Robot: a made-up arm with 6 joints.
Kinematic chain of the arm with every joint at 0, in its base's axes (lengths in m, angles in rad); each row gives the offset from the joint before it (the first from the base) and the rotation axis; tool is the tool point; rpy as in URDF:
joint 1: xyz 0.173 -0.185 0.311 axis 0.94 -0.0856 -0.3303
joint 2: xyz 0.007 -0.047 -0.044 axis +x
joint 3: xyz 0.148 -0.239 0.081 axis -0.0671 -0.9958 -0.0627
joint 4: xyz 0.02 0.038 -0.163 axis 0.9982 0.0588 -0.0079
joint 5: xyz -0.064 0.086 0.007 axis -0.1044 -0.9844 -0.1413
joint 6: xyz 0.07 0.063 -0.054 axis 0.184 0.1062 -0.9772
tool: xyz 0.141 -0.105 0.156 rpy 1.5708 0 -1.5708
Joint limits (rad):
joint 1: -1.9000..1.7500
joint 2: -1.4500..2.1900
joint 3: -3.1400..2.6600
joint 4: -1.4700..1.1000
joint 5: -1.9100..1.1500
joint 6: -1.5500..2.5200
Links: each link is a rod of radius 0.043 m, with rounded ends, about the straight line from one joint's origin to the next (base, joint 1, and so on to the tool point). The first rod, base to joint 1, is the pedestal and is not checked.
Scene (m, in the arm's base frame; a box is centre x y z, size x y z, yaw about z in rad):
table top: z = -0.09
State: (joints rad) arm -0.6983 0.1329 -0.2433 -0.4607 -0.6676 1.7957
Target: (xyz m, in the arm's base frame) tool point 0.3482 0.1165 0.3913
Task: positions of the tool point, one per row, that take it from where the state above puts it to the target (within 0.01 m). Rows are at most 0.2 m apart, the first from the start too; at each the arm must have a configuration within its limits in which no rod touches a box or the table.
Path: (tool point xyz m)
1: 0.2322 -0.3991 0.2952
2: 0.1843 -0.3570 0.1873
3: 0.1577 -0.2558 0.1050
4: 0.1634 -0.1169 0.0795
5: 0.2039 0.0197 0.1277
6: 0.2709 0.1084 0.2421
7: 0.3482 0.1165 0.3913

